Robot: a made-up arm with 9 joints. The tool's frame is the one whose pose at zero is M.
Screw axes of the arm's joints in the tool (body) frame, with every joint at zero. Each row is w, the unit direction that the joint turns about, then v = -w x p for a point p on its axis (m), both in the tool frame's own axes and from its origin. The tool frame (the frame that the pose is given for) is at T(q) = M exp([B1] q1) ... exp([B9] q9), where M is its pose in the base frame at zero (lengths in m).
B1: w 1 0 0 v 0.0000 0.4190 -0.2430
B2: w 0 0 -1 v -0.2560 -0.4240 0.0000
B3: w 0 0 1 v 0.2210 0.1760 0.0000
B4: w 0 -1 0 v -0.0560 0.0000 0.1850
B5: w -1 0 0 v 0.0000 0.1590 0.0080
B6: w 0 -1 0 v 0.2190 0.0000 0.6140
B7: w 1 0 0 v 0.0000 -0.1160 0.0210
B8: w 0 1 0 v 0.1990 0.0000 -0.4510
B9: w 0 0 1 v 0.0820 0.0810 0.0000
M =
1 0 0 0.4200
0 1 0 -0.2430
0 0 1 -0.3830
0 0 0 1
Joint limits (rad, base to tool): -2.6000..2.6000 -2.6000..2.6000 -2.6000..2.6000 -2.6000..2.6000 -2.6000..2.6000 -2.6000..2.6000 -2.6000..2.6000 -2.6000..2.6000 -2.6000..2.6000
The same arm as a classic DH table. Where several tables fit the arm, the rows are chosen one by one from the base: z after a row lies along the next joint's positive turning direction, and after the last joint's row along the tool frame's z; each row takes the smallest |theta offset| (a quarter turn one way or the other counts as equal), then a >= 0, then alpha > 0; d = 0 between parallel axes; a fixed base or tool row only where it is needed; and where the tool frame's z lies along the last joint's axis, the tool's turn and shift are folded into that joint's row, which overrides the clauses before.
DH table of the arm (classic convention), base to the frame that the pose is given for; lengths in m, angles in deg. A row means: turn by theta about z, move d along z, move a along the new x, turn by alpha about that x. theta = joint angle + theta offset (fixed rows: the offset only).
base (fixed): a 0.0000  alpha 90.00  d 0.0360  theta_offset 90.00
joint 1: a 0.0130  alpha 90.00  d -0.0040  theta_offset 0.00
joint 2: a -0.2505  alpha 180.00  d 0.0000  theta_offset -81.97
joint 3: a 0.0090  alpha -90.00  d -0.4750  theta_offset 8.03
joint 4: a 0.1030  alpha 90.00  d 0.2130  theta_offset 90.00
joint 5: a -0.3780  alpha -90.00  d 0.4290  theta_offset 0.00
joint 6: a 0.3350  alpha -90.00  d 0.0290  theta_offset 0.00
joint 7: a 0.0830  alpha -90.00  d 0.1630  theta_offset 0.00
joint 8: a 0.3700  alpha 90.00  d 0.1030  theta_offset -90.00
joint 9: a 0.1153  alpha 0.00  d 0.0000  theta_offset -45.35
tool (fixed): a 0.0000  alpha 0.00  d 0.1990  theta_offset 45.35
Joint limits (deg, base to tool): -148.97..148.97 -148.97..148.97 -148.97..148.97 -148.97..148.97 -148.97..148.97 -148.97..148.97 -148.97..148.97 -148.97..148.97 -148.97..148.97

